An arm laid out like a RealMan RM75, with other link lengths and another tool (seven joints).
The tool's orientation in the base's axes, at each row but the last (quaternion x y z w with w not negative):
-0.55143 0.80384 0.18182 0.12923
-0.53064 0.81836 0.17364 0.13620
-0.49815 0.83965 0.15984 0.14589
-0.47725 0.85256 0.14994 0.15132
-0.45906 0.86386 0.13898 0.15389
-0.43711 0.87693 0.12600 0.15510
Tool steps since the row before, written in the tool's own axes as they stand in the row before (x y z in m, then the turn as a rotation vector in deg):
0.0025 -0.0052 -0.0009 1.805 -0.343 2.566
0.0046 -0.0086 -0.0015 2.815 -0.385 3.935
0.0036 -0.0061 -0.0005 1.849 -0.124 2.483
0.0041 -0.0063 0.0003 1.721 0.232 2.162
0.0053 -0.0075 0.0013 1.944 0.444 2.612
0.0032 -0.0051 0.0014 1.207 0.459 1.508
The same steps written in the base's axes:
0.0040 -0.0042 -0.0010 -0.308 -0.511 -3.099
0.0060 -0.0077 -0.0017 -0.621 -0.770 -4.752
0.0037 -0.0058 -0.0018 -0.530 -0.489 -3.013
0.0034 -0.0062 -0.0026 -0.809 -0.341 -2.630
0.0036 -0.0075 -0.0040 -1.043 -0.223 -3.108
0.0025 -0.0048 -0.0029 -0.813 -0.071 -1.810

